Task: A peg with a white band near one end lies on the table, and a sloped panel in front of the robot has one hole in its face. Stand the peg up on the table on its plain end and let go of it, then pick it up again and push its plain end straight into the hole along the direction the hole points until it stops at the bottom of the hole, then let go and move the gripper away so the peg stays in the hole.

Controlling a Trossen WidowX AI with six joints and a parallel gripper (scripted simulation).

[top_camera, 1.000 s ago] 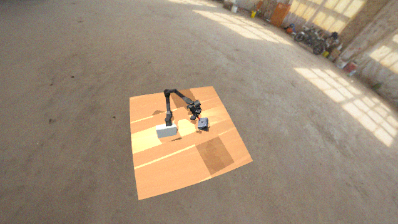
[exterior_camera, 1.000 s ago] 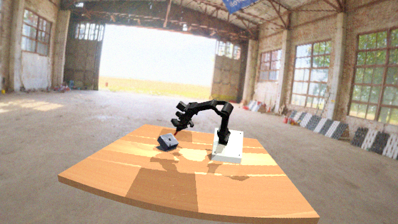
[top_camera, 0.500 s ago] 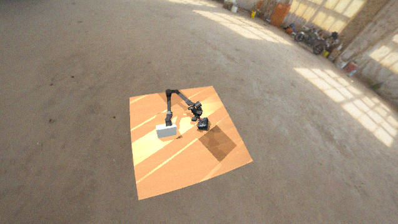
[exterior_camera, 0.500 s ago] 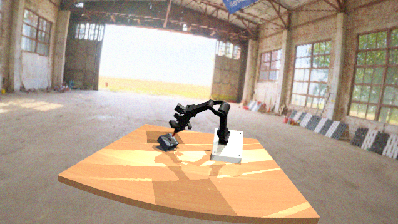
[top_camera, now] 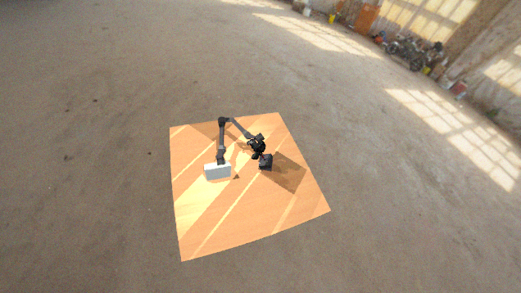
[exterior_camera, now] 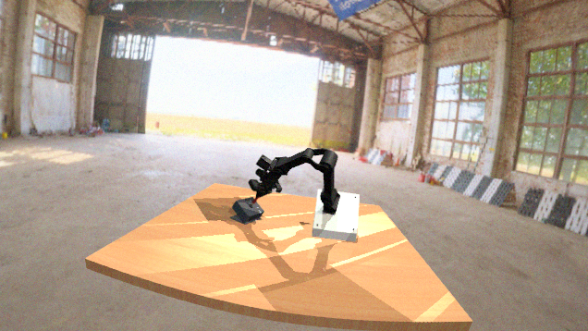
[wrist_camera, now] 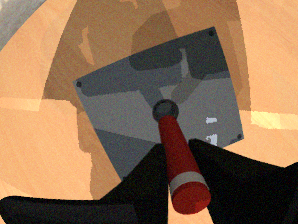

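Right now my gripper tip is 50 mm short of the grey sloped panel, 20 mm to the left of it and 80 mm above it. Also, from my gripper tip: red peg 10 mm behind, 10 mm above.
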